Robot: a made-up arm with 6 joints. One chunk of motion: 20 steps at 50 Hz.
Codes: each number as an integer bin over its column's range. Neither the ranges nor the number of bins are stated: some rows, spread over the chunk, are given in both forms.
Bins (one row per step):
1: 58 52 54 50 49 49
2: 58 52 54 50 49 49
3: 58 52 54 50 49 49
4: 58 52 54 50 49 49
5: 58 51 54 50 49 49
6: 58 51 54 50 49 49
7: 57 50 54 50 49 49
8: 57 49 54 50 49 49
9: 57 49 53 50 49 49
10: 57 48 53 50 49 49
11: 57 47 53 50 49 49
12: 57 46 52 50 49 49
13: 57 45 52 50 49 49
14: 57 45 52 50 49 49
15: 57 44 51 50 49 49
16: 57 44 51 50 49 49
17: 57 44 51 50 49 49
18: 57 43 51 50 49 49
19: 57 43 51 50 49 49
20: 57 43 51 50 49 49
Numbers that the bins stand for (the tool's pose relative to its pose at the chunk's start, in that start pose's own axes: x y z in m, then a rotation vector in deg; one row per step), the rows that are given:
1: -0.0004 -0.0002 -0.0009 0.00 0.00 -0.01
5: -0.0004 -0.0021 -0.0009 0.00 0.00 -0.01
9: -0.0021 -0.0060 -0.0029 0.00 0.00 -0.01
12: -0.0021 -0.0117 -0.0049 0.00 0.00 -0.01
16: -0.0021 -0.0156 -0.0070 0.00 0.00 -0.01
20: -0.0021 -0.0175 -0.0070 0.00 0.00 -0.01
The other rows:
2: -0.0004 -0.0002 -0.0009 0.00 0.00 -0.01
3: -0.0004 -0.0002 -0.0009 0.00 0.00 -0.01
4: -0.0004 -0.0002 -0.0009 0.00 0.00 -0.01
6: -0.0004 -0.0021 -0.0009 0.00 0.00 -0.01
7: -0.0021 -0.0040 -0.0009 0.00 0.00 -0.01
8: -0.0021 -0.0060 -0.0009 0.00 0.00 -0.01
10: -0.0021 -0.0079 -0.0029 0.00 0.00 -0.01
11: -0.0021 -0.0098 -0.0029 0.00 0.00 -0.01
13: -0.0021 -0.0136 -0.0049 0.00 0.00 -0.01
14: -0.0021 -0.0136 -0.0049 0.00 0.00 -0.01
15: -0.0021 -0.0156 -0.0070 0.00 0.00 -0.01
17: -0.0021 -0.0156 -0.0070 0.00 0.00 -0.01
18: -0.0021 -0.0175 -0.0070 0.00 0.00 -0.01
19: -0.0021 -0.0175 -0.0070 0.00 0.00 -0.01

